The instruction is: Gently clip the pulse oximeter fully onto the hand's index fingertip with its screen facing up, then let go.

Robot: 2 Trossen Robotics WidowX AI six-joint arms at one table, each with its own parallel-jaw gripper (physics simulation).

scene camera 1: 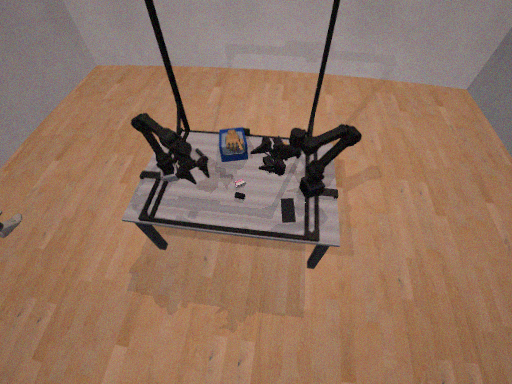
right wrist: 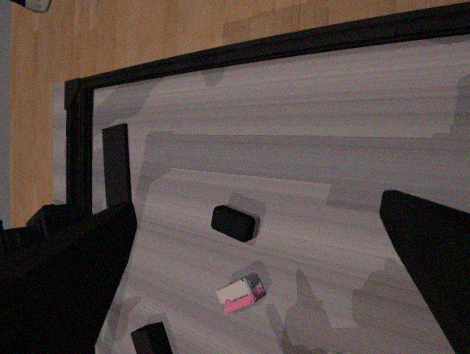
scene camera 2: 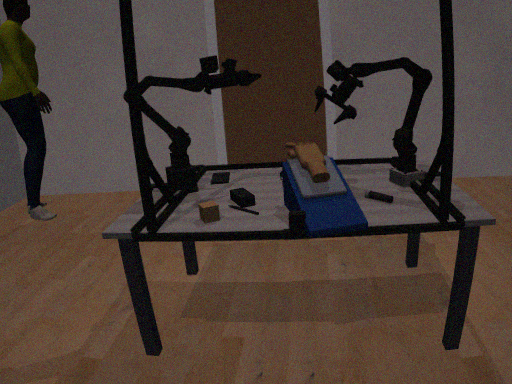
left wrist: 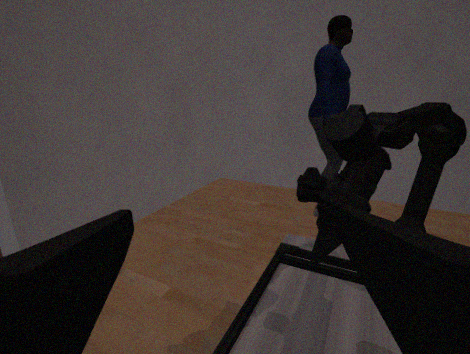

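Pixels of known places: left gripper, fingertip midpoint: (scene camera 1: 254, 160) (scene camera 2: 256, 75) (left wrist: 236, 218); right gripper, fingertip midpoint: (scene camera 1: 202, 180) (right wrist: 258, 208) (scene camera 2: 324, 117) (left wrist: 312, 262); left arm's base, link origin: (scene camera 1: 313, 181) (right wrist: 38, 239) (scene camera 2: 180, 167); right arm's base, link origin: (scene camera 1: 168, 170) (scene camera 2: 407, 170).
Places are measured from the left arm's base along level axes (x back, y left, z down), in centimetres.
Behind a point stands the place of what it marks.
The pulse oximeter, a small white-and-pink clip (scene camera 1: 240, 183) @[z 6.4, x -37.3, y -18.7 cm] (right wrist: 239, 295) @[z 6.4, x -38.2, y -19.8 cm], lies on the table, apart from the hand. It does not show in scene camera 2. The tan hand (scene camera 1: 233, 140) @[z -9.6, x -33.6, y -38.3 cm] (scene camera 2: 309, 155) @[z -7.4, x -31.9, y -44.5 cm] rests on a grey pad on the blue sloped stand (scene camera 1: 234, 157) @[z 5.9, x -34.1, y -39.3 cm] (scene camera 2: 332, 215) @[z 5.4, x -27.4, y -64.0 cm]. Its index fingertip is too small to make out. My right gripper (scene camera 1: 201, 178) @[z -13.7, x -57.9, y -13.0 cm] (scene camera 2: 326, 116) @[z -13.7, x -57.9, y -13.0 cm] (right wrist: 258, 208) @[z -13.7, x -57.9, y -13.0 cm] is open and empty, pointing down high above the table. My left gripper (scene camera 1: 256, 160) @[z -32.5, x -35.0, y 0.0 cm] (scene camera 2: 259, 76) @[z -32.5, x -35.0, y 0.0 cm] (left wrist: 236, 218) @[z -32.5, x -35.0, y 0.0 cm] is open and empty, held level high above the table.
A black rounded block (scene camera 1: 240, 195) @[z 6.4, x -40.1, y -10.6 cm] (right wrist: 233, 223) @[z 6.2, x -41.3, y -11.4 cm] lies near the oximeter. A dark flat slab (scene camera 1: 288, 210) @[z 8.7, x -18.1, y 7.4 cm] (scene camera 2: 220, 178) @[z 8.7, x -17.4, y 4.7 cm] (right wrist: 116, 165) @[z 8.7, x -18.8, y 6.8 cm], black box (scene camera 2: 242, 197) @[z 6.0, x -13.0, y -32.3 cm] (right wrist: 152, 339) @[z 6.6, x -17.3, y -23.4 cm], wooden cube (scene camera 2: 209, 212) @[z 6.3, x 0.5, y -39.1 cm], pen (scene camera 2: 244, 209) @[z 8.7, x -11.9, y -36.3 cm] and dark cylinder (scene camera 1: 199, 154) @[z 7.4, x -54.4, y -52.0 cm] (scene camera 2: 379, 196) @[z 7.6, x -52.6, y -54.1 cm] are on the table. Black rails edge it.
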